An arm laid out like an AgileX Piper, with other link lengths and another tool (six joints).
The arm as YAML. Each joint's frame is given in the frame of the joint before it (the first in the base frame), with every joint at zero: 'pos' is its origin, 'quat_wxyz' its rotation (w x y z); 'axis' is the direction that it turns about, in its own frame. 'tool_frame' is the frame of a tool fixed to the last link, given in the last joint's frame.
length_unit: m
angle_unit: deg
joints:
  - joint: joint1
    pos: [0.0, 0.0, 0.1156]
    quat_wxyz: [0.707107, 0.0, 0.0, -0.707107]
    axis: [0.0, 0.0, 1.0]
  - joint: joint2
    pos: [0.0, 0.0, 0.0]
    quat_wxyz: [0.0, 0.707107, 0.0, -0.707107]
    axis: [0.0, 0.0, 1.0]
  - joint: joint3
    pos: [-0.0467, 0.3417, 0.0]
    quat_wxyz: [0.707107, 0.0, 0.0, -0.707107]
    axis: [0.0, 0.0, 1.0]
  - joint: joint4
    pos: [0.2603, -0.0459, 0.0]
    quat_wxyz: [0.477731, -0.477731, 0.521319, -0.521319]
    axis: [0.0, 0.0, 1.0]
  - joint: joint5
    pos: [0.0, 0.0, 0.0]
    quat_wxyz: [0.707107, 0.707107, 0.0, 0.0]
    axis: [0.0, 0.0, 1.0]
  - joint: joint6
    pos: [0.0, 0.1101, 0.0]
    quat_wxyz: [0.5, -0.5, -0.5, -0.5]
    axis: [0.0, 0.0, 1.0]
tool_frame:
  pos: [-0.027, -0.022, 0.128]
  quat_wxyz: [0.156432, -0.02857, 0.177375, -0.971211]
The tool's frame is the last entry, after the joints.
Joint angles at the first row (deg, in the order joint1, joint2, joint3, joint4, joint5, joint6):
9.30 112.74 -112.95 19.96 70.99 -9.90
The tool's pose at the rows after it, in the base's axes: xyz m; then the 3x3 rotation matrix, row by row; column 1 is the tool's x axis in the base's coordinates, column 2 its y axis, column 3 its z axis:
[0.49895, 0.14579, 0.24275], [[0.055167, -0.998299, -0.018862], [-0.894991, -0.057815, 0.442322], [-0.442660, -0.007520, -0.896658]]
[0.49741, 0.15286, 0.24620], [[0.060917, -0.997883, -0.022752], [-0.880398, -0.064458, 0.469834], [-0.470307, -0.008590, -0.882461]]
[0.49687, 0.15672, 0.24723], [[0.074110, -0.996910, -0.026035], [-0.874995, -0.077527, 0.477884], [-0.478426, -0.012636, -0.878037]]
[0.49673, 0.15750, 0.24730], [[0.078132, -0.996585, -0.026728], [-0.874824, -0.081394, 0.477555], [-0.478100, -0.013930, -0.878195]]
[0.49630, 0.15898, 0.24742], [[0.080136, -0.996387, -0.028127], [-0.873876, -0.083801, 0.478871], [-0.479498, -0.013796, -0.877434]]
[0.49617, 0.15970, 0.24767], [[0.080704, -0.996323, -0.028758], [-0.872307, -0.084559, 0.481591], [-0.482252, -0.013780, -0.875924]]
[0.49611, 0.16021, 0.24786], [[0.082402, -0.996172, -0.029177], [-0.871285, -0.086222, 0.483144], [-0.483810, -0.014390, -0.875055]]
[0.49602, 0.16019, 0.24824], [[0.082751, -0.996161, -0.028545], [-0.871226, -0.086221, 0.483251], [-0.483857, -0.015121, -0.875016]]
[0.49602, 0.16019, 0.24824], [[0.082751, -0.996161, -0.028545], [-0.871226, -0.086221, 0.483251], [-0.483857, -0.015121, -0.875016]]
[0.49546, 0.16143, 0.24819], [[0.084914, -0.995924, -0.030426], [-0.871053, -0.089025, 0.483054], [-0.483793, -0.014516, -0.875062]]
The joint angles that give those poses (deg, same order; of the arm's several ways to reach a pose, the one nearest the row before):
9.30 112.65 -112.95 23.29 71.21 -10.36
9.30 112.51 -112.95 25.17 71.22 -10.63
9.42 112.51 -112.95 25.95 71.21 -11.31
9.50 112.51 -112.95 26.00 71.21 -11.49
9.63 112.51 -112.96 26.09 71.22 -11.49
9.63 112.51 -112.95 26.28 71.21 -11.52
9.63 112.51 -112.95 26.42 71.21 -11.62
9.63 112.47 -112.95 26.42 71.21 -11.62
9.63 112.47 -112.95 26.42 71.21 -11.62
9.77 112.47 -112.95 26.42 71.25 -11.62

